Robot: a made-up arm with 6 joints.
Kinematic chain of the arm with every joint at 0, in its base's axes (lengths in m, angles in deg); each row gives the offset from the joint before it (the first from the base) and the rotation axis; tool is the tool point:
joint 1: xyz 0 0 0.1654 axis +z
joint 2: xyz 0 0 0 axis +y
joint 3: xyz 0 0 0.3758 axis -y
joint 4: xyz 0 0 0 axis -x
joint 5: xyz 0.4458 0 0 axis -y
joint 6: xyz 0 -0.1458 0 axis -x
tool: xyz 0 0 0
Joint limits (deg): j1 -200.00..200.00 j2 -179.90..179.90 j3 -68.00..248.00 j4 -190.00..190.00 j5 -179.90..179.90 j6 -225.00..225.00
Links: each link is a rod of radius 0.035 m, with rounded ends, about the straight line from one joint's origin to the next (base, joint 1, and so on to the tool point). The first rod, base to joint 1, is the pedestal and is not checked.
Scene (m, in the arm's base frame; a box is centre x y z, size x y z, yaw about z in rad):
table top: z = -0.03
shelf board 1: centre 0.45 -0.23 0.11 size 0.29 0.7 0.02 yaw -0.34
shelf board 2: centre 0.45 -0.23 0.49 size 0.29 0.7 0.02 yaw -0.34
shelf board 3: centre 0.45 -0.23 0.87 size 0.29 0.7 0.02 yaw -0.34
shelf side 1: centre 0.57 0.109 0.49 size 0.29 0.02 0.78 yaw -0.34
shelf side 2: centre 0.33 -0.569 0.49 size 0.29 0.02 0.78 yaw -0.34
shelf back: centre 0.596 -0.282 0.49 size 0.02 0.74 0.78 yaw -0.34
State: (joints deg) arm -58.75 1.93 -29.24 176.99 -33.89 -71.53
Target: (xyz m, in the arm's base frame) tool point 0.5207 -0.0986 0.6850
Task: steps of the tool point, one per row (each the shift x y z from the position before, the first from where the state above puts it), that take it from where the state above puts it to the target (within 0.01 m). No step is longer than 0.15 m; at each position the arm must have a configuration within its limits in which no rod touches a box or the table.
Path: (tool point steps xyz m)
1: -0.0696 0.0102 0.0136
2: -0.0578 0.0223 -0.0002
3: -0.0442 0.0282 -0.0134
4: 0.0455 0.0174 0.0916
5: 0.0342 0.0467 0.0951
6: 0.0092 0.0687 0.0938
7: -0.0249 0.0779 0.0877
8: 0.0632 -0.0342 0.0259
9: 0.0729 -0.0309 0.0091
10: 0.0793 -0.0245 -0.0085
11: 0.0819 -0.0156 -0.0265

